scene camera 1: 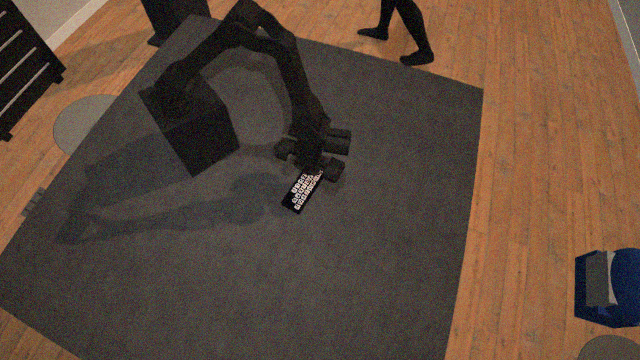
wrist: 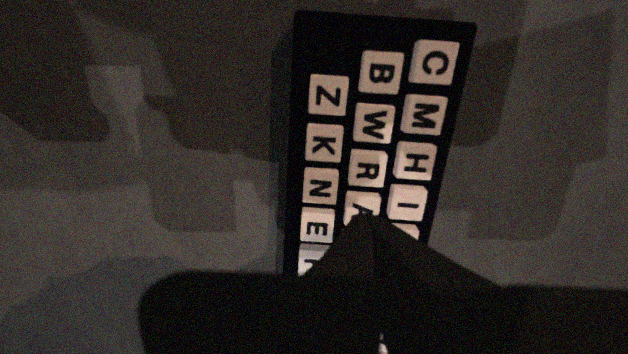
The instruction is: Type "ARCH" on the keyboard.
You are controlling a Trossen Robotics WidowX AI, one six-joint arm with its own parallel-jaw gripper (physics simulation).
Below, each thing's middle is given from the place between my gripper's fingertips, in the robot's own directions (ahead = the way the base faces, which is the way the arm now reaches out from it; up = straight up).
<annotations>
My hand is 20 mm above the key (wrist: 356, 202). From my hand the other things lie so: black keyboard (scene camera 1: 301, 191) 20 mm to the right, 20 mm below.
</annotations>
